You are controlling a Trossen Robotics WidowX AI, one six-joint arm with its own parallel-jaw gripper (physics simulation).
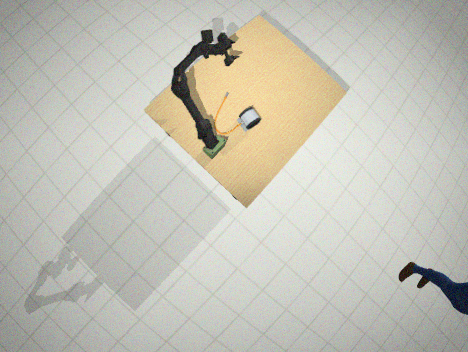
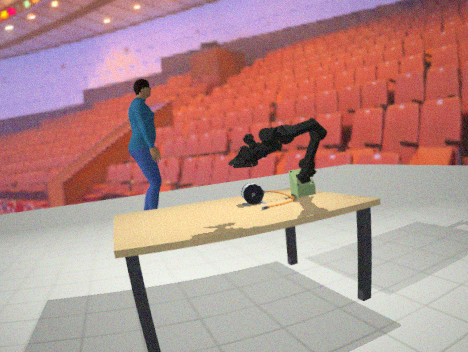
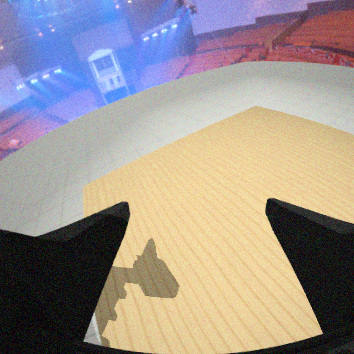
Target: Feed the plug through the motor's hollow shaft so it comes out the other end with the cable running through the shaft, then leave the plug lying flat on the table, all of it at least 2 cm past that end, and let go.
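Where they show: gripper, fingertip midpoint: [image 1: 237, 49] [image 2: 231, 165] [image 3: 197, 207]; arm's base, link origin: [image 1: 212, 144] [image 2: 303, 178].
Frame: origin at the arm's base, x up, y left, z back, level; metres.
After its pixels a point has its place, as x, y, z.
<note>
The motor [image 1: 250, 117] {0.008, -0.076, -0.267} [image 2: 253, 193] {-0.043, -0.077, -0.272}, a silver cylinder with black end parts, lies on its side on the table [image 1: 295, 65] {-0.093, -0.087, -0.860} [image 2: 165, 227] {-0.093, 0.119, -0.805}. An orange cable [image 1: 216, 114] {-0.087, 0.109, -0.183} [image 2: 280, 192] {-0.056, -0.025, -0.140} curves from the motor's flange side toward the arm's base and back out to the small grey plug [image 1: 227, 94] {-0.079, 0.141, -0.340} [image 2: 265, 207] {-0.084, 0.151, -0.339}. The plug lies on the table, apart from the motor. Whether any cable is inside the shaft is too small to tell. My gripper [image 1: 236, 50] {0.128, 0.225, -0.520} [image 2: 231, 163] {0.128, 0.225, -0.520} [image 3: 197, 207] {0.128, 0.225, -0.520} is open and empty, well above the table, away from the plug and motor.
The arm's green base block [image 1: 215, 148] {0.035, -0.031, 0.016} [image 2: 302, 184] {-0.029, 0.025, -0.028} stands at the table's edge, near the cable's bend. The arm's shadow [image 3: 157, 280] {-0.093, 0.295, -0.600} falls on the table below the gripper. A person [image 1: 450, 290] [image 2: 143, 135] stands on the floor away from the table.
</note>
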